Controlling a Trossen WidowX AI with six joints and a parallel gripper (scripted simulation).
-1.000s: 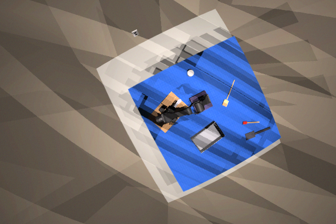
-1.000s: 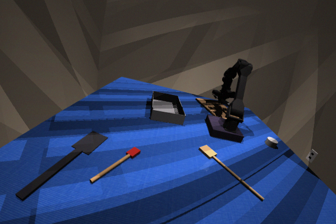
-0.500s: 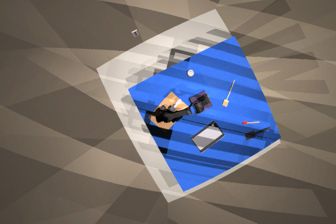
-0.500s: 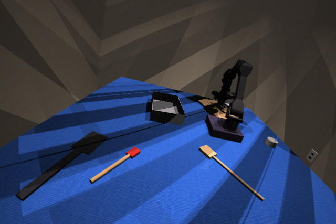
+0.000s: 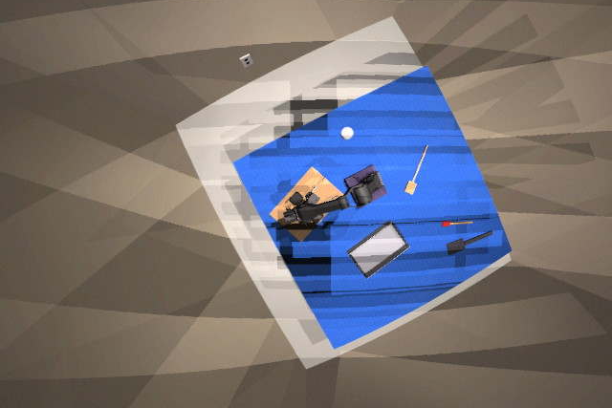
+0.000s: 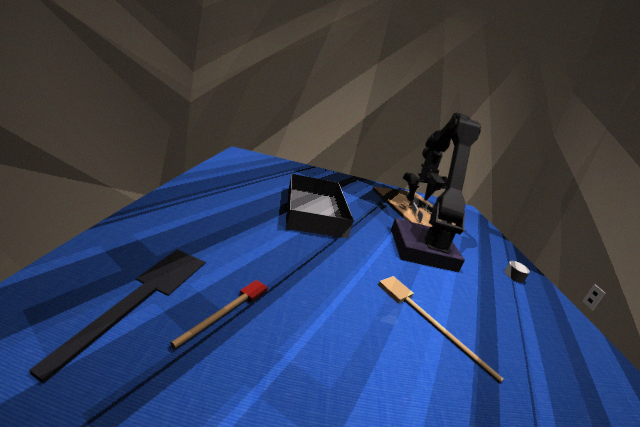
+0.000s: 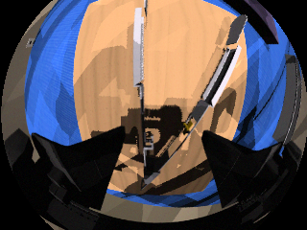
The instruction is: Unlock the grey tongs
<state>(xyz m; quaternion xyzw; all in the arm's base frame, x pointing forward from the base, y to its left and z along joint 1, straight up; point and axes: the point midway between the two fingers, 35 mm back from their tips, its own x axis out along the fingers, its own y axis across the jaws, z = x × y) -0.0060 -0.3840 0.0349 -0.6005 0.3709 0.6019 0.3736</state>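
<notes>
Right now my gripper tip is 2 cm short of the yellow lock piece, 1 cm to the right of it and 1 cm below it. Round my gripper tip: roasting tin 39 cm ahead, 28 cm to the left, 2 cm below; white cylinder 29 cm behind, 36 cm to the left, 3 cm below; board 4 cm below.
</notes>
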